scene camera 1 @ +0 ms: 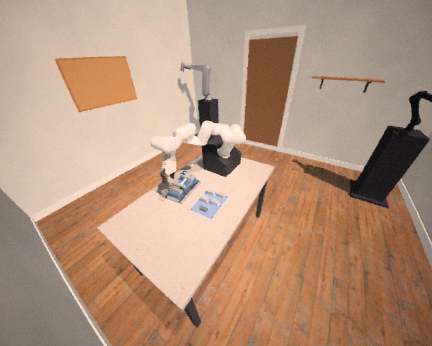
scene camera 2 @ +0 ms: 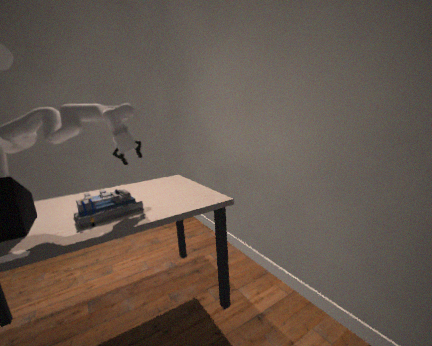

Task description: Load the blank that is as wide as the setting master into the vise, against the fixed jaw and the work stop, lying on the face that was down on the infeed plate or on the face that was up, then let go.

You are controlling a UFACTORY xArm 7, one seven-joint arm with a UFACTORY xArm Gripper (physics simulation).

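Frame: origin at the arm's base, x ahead, y right, z down, level; centimetres.
Seen in the pictures: gripper, fingertip midpoint: (scene camera 1: 168,180) (scene camera 2: 133,161); arm's base, link origin: (scene camera 1: 223,153).
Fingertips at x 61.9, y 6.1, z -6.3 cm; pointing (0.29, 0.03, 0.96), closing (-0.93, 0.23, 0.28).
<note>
Pixels of each thing's top centre, then the offset from my fingertips to it. Level surfaces: height alone.
- grey vise, top centre: (scene camera 2: 106,195) (scene camera 1: 181,180) dx -17.4, dy +7.3, dz +14.6 cm
- blue infeed plate, top centre: (scene camera 1: 209,202) dx -16.5, dy -21.4, dz +23.7 cm
- dark grey block, top centre: (scene camera 1: 203,207) dx -8.0, dy -21.9, dz +21.2 cm
- lighter block, top centre: (scene camera 1: 214,200) dx -17.1, dy -25.9, dz +20.1 cm
- pale table, surface height: dz +24.5 cm
My gripper (scene camera 1: 168,177) (scene camera 2: 132,159) is open, its dark fingers wide apart with nothing between them. It points down; in the scene camera 2 view it hangs above the table, above and to the right of the vise. The blue and grey vise (scene camera 1: 184,190) (scene camera 2: 109,206) stands on the table; its jaws and work stop are too small to tell apart. The blue infeed plate (scene camera 1: 212,211) bears several small blocks, among them a dark grey block (scene camera 1: 203,208) and a lighter block (scene camera 1: 214,202). I cannot tell which blank matches the setting master, nor which piece is the master.
The pale table (scene camera 1: 165,240) (scene camera 2: 165,192) carries the vise and the infeed plate, which lie side by side. The black arm base (scene camera 1: 220,161) (scene camera 2: 15,207) stands at the table's far end in the scene camera 1 view. Another arm on a black pedestal (scene camera 1: 208,111) stands behind it.
</note>
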